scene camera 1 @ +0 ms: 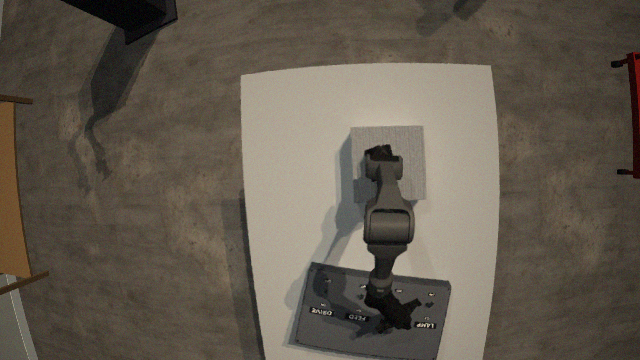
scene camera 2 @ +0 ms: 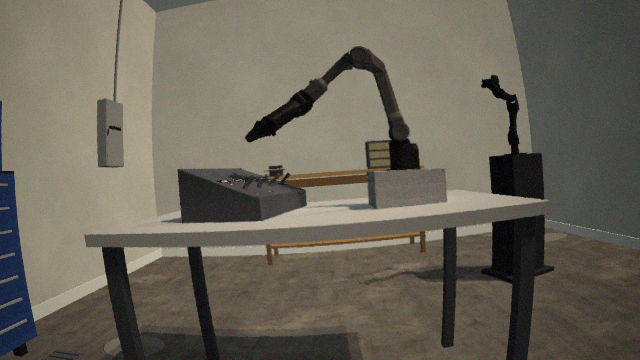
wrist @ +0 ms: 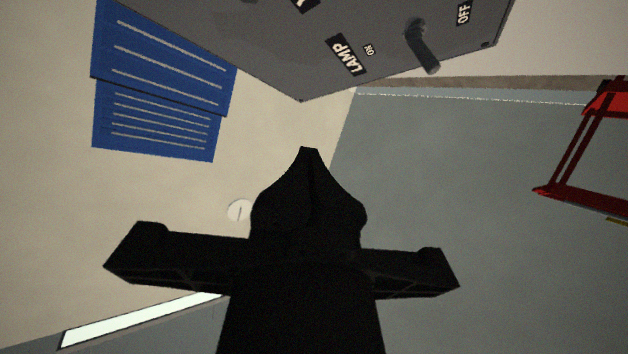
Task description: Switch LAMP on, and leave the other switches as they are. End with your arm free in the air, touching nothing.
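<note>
A dark grey sloped switch panel (scene camera 1: 320, 332) (scene camera 2: 215, 202) (wrist: 280, 55) stands on the table. The LAMP label (scene camera 1: 425, 325) (wrist: 346, 55) is at its right end in scene camera 1. The LAMP lever (scene camera 1: 429, 304) (wrist: 423, 47) stands between the OFF and ON marks and appears to lean toward OFF. The DRIVE label (scene camera 1: 321, 311) and FEED label (scene camera 1: 357, 317) also show; another switch's label is hidden under the arm. My gripper (scene camera 1: 398, 327) (scene camera 2: 248, 138) (wrist: 306, 157) is shut and empty, fingertips together, in the air well above the panel, touching nothing.
The panel and the grey base block (scene camera 1: 415, 165) (scene camera 2: 407, 189) of my arm stand on a white table (scene camera 1: 290, 150) (scene camera 2: 320, 227). A blue cabinet (scene camera 2: 15, 265) (wrist: 165, 60), a red cart (scene camera 1: 636, 115) (wrist: 590, 196) and an orange-brown bench (scene camera 1: 10, 190) stand away from the table.
</note>
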